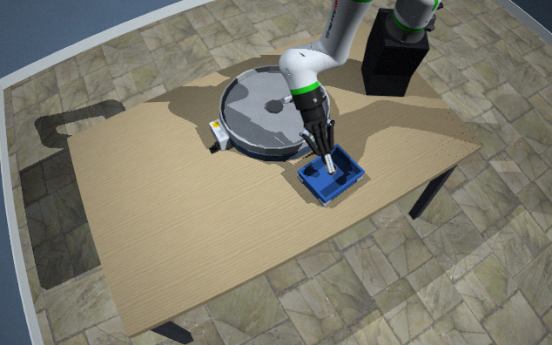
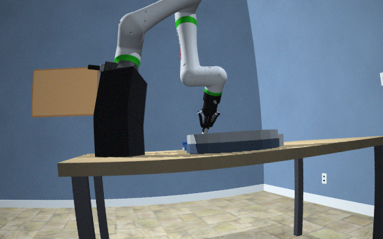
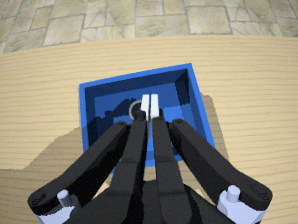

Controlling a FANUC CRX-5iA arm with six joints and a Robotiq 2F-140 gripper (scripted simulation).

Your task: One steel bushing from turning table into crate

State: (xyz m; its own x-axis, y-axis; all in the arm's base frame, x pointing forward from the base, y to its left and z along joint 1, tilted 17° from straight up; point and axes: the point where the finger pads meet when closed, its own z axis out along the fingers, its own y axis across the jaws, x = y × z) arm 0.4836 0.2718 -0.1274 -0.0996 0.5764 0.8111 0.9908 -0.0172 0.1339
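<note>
My gripper is now 80 mm above the blue crate, 10 mm to the right of it and 10 mm past it. Also, from my hand: round grey turning table: 330 mm to the right, 50 mm below, 30 mm ahead.
</note>
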